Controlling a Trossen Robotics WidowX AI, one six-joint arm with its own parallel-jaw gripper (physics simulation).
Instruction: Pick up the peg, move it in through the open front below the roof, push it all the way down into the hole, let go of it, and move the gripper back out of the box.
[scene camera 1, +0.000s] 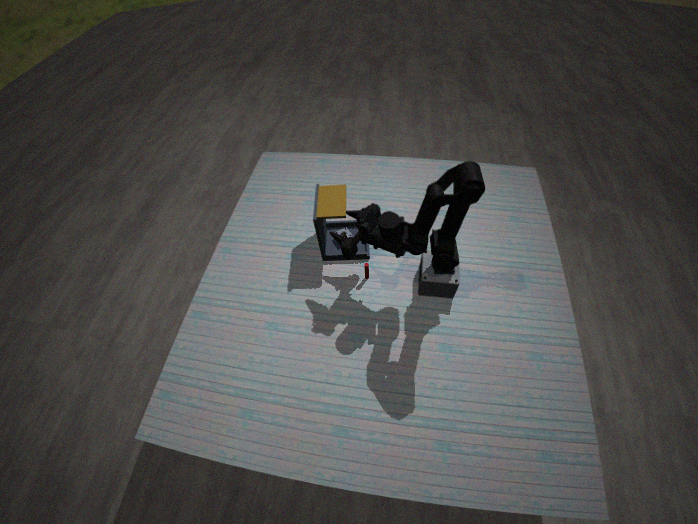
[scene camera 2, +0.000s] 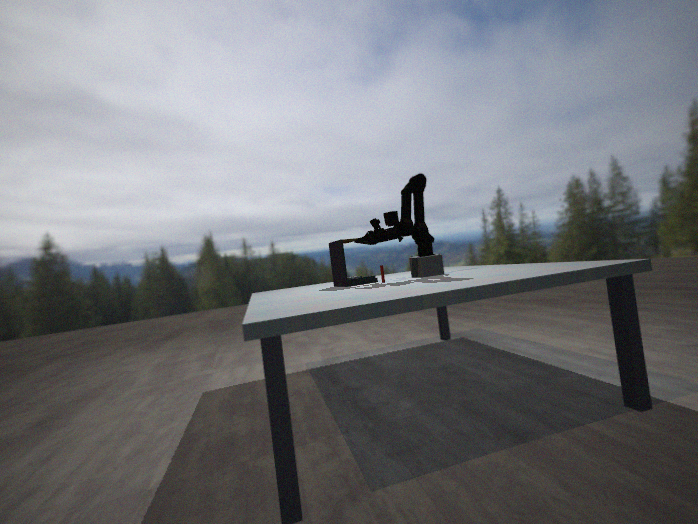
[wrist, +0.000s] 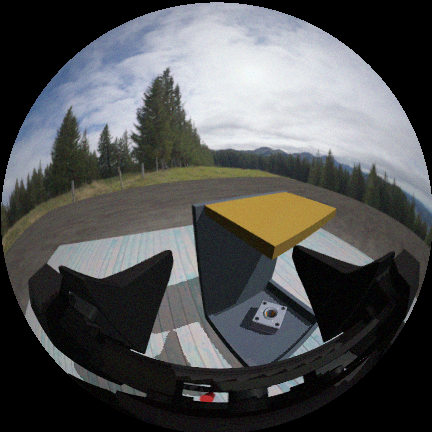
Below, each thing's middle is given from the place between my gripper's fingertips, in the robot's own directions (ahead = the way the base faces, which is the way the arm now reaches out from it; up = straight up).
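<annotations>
Box (scene camera 1: 333, 251), from my hand: 1 cm behind, 8 cm to the right, 9 cm below. Dark back wall (wrist: 230, 271), from my hand: 7 cm ahead, 8 cm to the right, 9 cm below. Yellow roof (scene camera 1: 331, 204): my hand 1 cm below it, 2 cm short of it, 8 cm to the left of it. Nearest to my hand of the things named here, going by their middles: the yellow roof.
</annotations>
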